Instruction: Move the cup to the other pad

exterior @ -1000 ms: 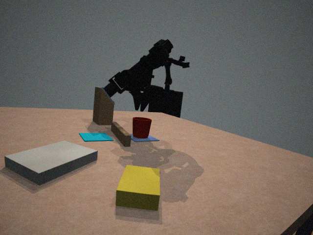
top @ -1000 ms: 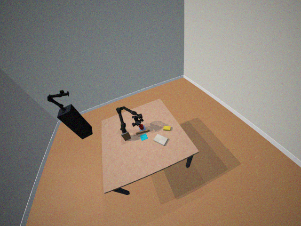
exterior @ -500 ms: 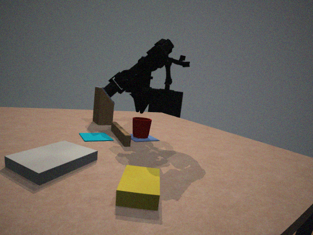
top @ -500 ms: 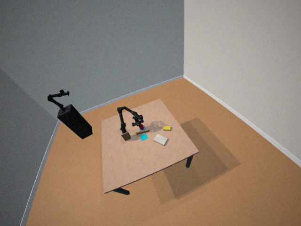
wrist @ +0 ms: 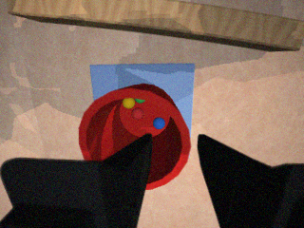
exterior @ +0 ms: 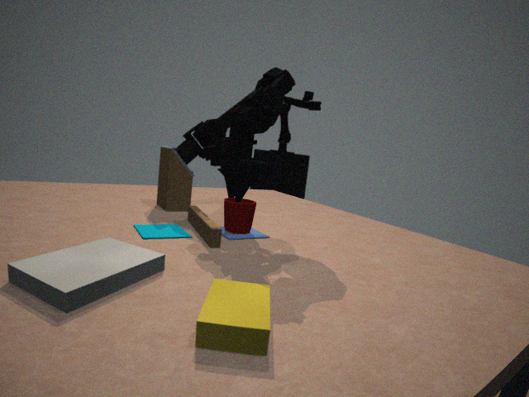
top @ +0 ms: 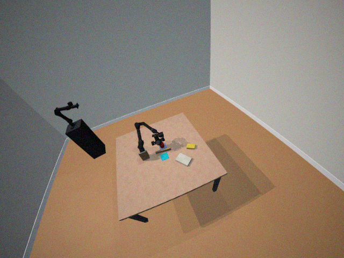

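Right now the red cup is 3 cm below my gripper tip and 3 cm ahead of it. From my gripper tip the other things lie so: blue marble 5 cm below, 1 cm to the left, 1 cm ahead; low wooden bar 8 cm to the right, 6 cm below, 1 cm ahead; cyan pad 17 cm to the right, 8 cm below, 2 cm behind.
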